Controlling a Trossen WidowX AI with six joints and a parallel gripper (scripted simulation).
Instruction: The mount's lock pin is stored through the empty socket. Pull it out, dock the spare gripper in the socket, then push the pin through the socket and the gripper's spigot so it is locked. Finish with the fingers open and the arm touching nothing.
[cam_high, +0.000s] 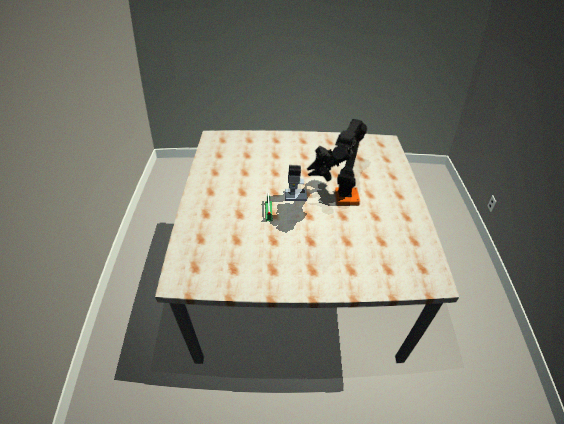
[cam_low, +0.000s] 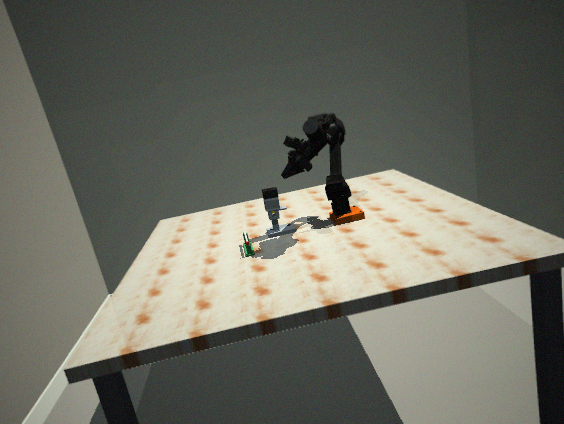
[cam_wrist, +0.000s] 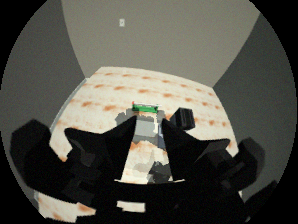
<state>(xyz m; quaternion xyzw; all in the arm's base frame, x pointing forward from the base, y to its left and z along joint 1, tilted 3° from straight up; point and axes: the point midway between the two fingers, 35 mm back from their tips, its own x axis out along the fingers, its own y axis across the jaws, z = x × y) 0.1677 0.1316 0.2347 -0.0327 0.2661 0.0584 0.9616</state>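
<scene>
My gripper tip is 210 mm above the green holder, 170 mm short of it and 20 mm to the right of it. Also, from my gripper tip: spare gripper (110 mm to the right, 110 mm below, 60 mm ahead); then grey mount (180 mm below, 100 mm to the right, 50 mm ahead).
</scene>
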